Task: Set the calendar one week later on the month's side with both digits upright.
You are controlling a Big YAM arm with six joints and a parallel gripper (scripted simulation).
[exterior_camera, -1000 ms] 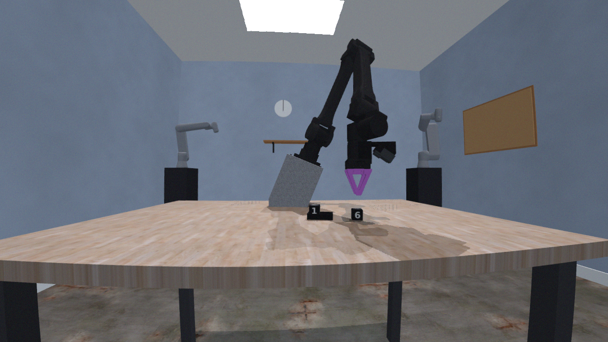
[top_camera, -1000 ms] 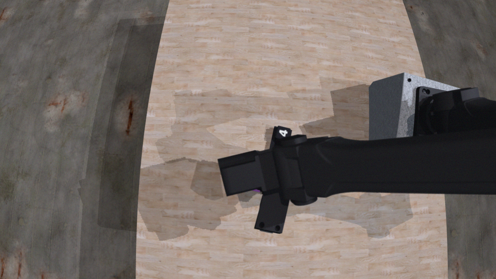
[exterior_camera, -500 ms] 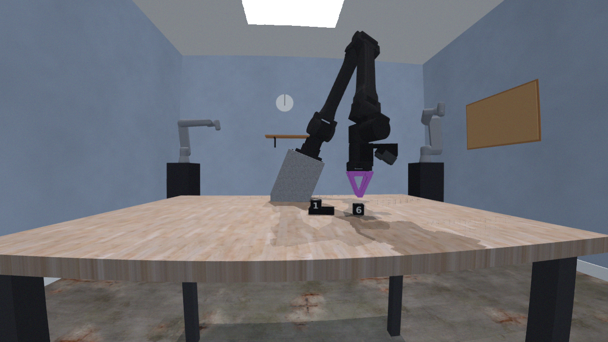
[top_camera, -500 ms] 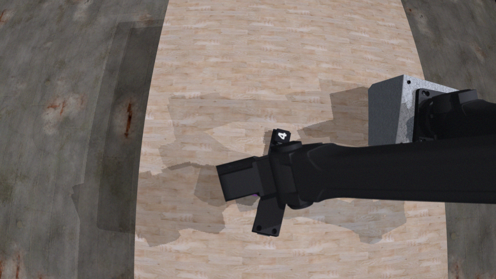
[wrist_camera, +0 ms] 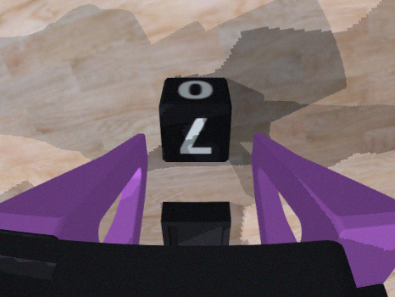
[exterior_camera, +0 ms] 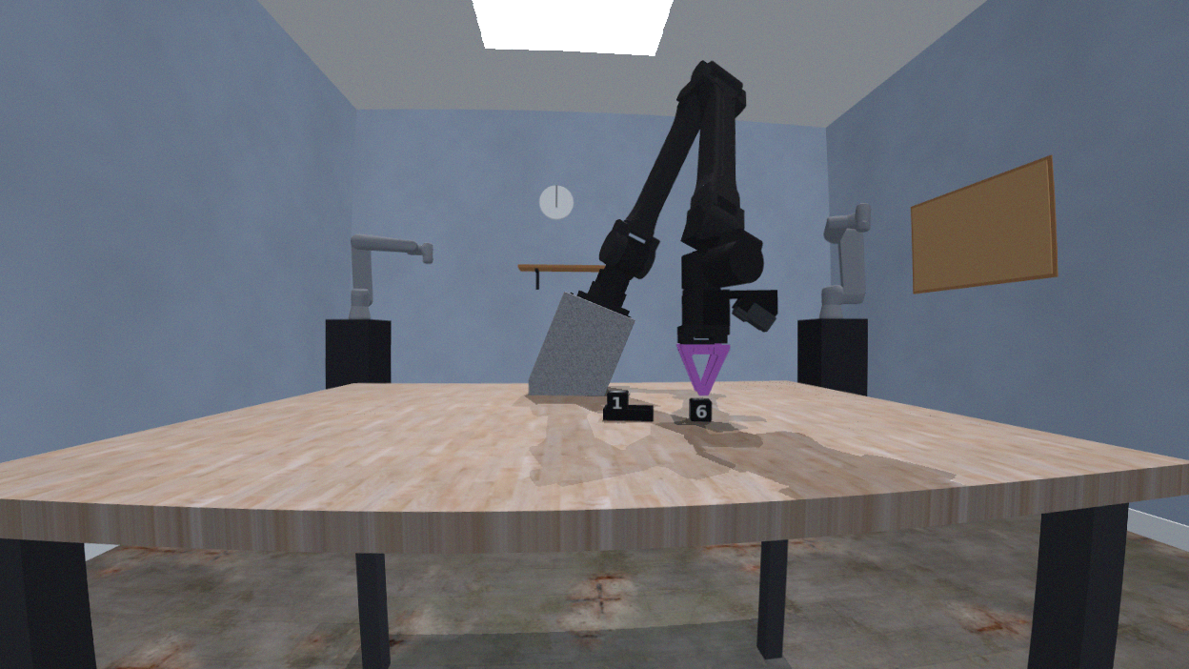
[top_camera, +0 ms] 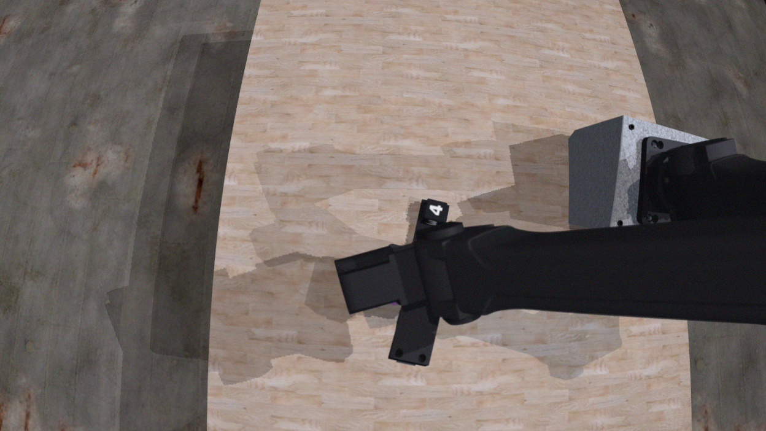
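Now: the black cube 3 cm below my hand. The rest, counted from my hand: black tray 11 cm to the right, 4 cm below, 2 cm behind.
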